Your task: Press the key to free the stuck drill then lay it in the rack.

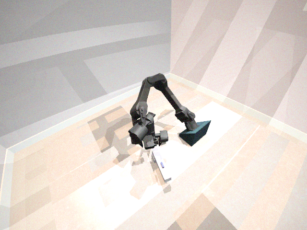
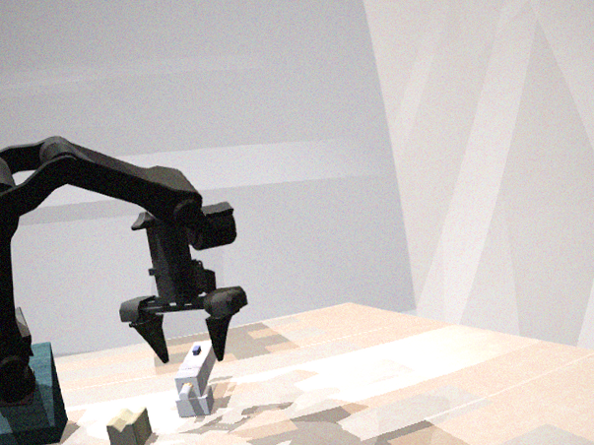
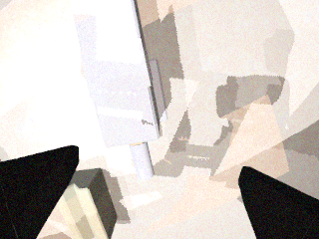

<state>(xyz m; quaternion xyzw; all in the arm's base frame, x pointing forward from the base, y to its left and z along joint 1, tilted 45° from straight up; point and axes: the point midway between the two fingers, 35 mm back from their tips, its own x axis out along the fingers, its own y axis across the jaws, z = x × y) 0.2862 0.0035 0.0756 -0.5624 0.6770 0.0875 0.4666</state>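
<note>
Now: the drill 40 mm to the left of my gripper tip, 40 mm below it and 10 mm behind it. The rest, counted from my gripper tip: v-shaped rack: 110 mm behind, 70 mm below, 50 mm to the right; bluish key: 120 mm to the left, 40 mm below, 10 mm ahead; housing block: 100 mm to the left, 40 mm below, 10 mm ahead.
</note>
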